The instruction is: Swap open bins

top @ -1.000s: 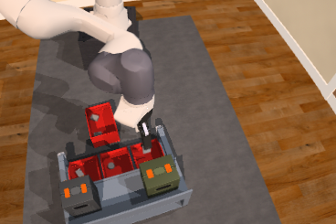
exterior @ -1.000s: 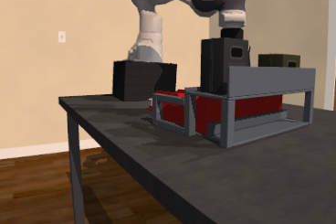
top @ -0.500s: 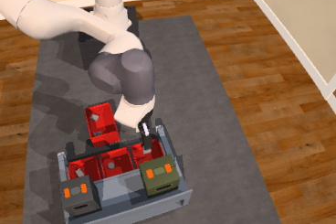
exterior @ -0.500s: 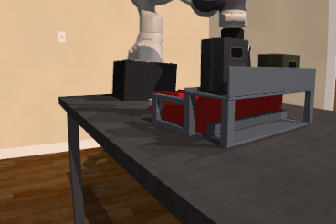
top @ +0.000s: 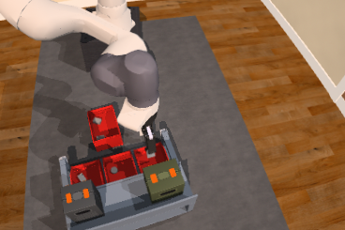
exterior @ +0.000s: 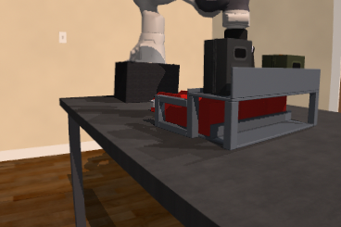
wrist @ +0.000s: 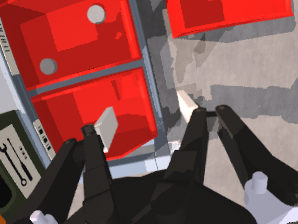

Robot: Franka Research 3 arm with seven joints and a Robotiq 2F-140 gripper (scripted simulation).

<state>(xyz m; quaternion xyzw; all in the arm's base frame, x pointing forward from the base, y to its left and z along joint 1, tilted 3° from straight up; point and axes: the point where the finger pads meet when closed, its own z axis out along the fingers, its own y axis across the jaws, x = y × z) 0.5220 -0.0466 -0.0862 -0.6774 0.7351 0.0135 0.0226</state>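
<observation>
My gripper is now 110 mm to the left of the shelf lip, 70 mm above it and 20 mm past it. The rest, counted from my hand: grey box 240 mm to the right, 150 mm ahead, 80 mm above; olive box 180 mm ahead, 70 mm above, 10 mm to the right.
</observation>
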